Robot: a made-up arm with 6 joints.
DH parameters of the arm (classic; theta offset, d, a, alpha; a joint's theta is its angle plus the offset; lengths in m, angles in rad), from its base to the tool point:
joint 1: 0 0.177 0 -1.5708
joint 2: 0.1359 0 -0.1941 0
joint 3: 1.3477 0 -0.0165 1.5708
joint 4: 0 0.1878 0 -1.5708
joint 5: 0 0 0.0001 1.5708
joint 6: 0 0.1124 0 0
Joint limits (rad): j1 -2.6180..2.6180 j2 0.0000..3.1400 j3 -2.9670..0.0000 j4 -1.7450..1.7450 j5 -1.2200..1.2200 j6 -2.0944..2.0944
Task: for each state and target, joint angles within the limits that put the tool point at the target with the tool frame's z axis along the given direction. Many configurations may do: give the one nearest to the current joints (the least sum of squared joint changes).
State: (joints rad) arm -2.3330 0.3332 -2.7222 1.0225 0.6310 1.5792
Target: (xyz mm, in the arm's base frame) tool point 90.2 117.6 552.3 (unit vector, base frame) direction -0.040 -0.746 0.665
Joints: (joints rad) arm -2.0102 0.5892 -2.4081 0.3117 1.1591 1.5792
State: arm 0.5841 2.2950 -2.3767 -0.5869 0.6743 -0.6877
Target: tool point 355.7 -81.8 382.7 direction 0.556 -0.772 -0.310
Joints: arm 0.0169 2.1907 -2.5708 -0.9824 1.2187 -0.6877
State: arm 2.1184 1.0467 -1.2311 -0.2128 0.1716 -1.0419
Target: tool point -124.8 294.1 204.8 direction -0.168 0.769 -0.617
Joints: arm 2.0428 1.7776 -1.1312 -1.0335 0.2349 -1.0419
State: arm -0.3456 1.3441 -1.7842 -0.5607 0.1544 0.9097
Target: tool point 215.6 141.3 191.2 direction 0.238 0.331 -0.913
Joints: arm 0.5037 1.6518 -1.0812 0.2681 0.7220 0.9097
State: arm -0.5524 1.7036 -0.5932 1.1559 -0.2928 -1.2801
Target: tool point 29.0 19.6 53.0 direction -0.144 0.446 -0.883
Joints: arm -0.5961 2.1094 -0.0022 1.7447 0.2971 -1.2801
